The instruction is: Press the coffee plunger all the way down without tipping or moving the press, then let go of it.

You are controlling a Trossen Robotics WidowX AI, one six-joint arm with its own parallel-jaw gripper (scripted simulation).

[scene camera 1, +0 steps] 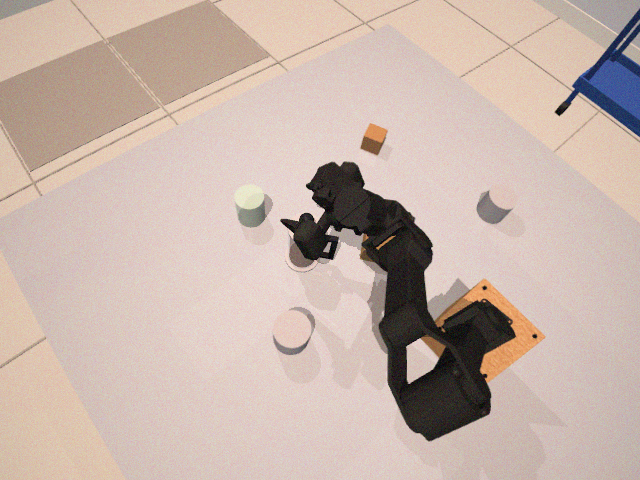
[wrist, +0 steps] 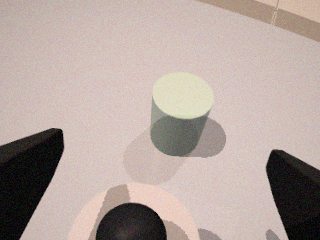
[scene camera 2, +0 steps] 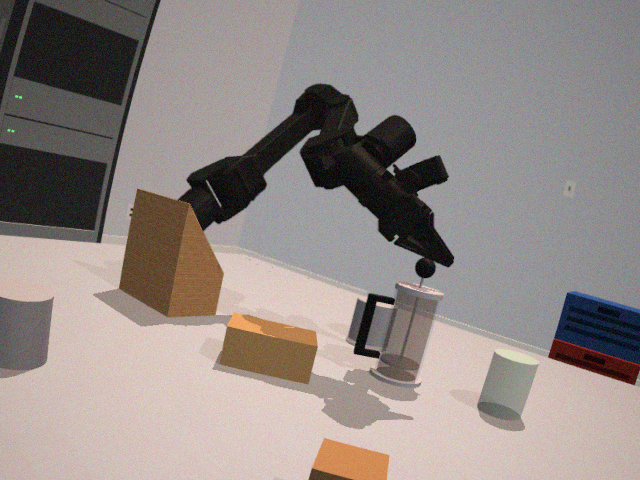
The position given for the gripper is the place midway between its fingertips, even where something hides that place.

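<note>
A glass coffee press [scene camera 1: 294, 258] [scene camera 2: 401, 355] is part of the scene, along with a grey cylinder [scene camera 1: 500, 200]. The gripper [wrist: 167, 149] [scene camera 1: 294, 203] [scene camera 2: 451, 262] holds nothing and is open.
</note>
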